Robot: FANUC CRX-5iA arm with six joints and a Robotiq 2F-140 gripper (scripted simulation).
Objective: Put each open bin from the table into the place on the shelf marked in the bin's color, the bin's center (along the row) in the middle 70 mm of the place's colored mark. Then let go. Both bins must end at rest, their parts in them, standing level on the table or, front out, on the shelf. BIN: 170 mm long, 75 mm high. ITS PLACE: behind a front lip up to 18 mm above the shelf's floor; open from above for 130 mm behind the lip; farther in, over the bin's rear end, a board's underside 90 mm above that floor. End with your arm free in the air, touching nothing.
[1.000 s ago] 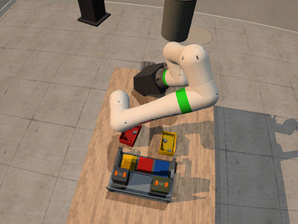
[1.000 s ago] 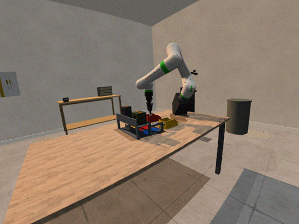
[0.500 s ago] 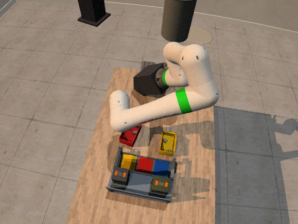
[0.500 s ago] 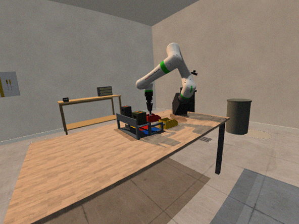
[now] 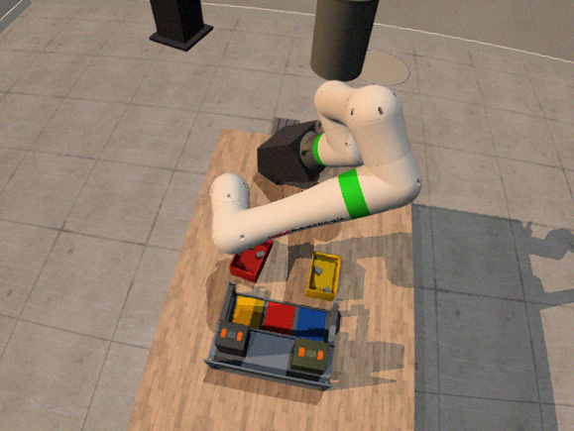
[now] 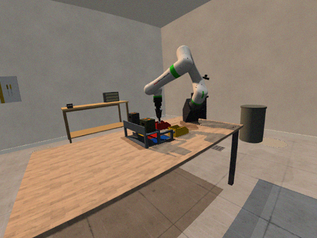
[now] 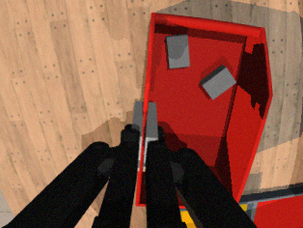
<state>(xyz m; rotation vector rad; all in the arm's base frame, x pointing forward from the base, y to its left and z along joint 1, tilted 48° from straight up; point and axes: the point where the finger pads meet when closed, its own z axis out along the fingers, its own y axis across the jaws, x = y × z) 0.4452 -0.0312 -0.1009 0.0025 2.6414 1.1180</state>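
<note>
The red bin is 10 mm behind my hand, 50 mm to the left of it and 40 mm below it. Round my hand: yellow bin (60 mm behind, 310 mm to the left, 40 mm below); red mark (180 mm ahead, 250 mm to the left, 70 mm below); yellow mark (220 mm ahead, 150 mm to the left, 70 mm below).
</note>
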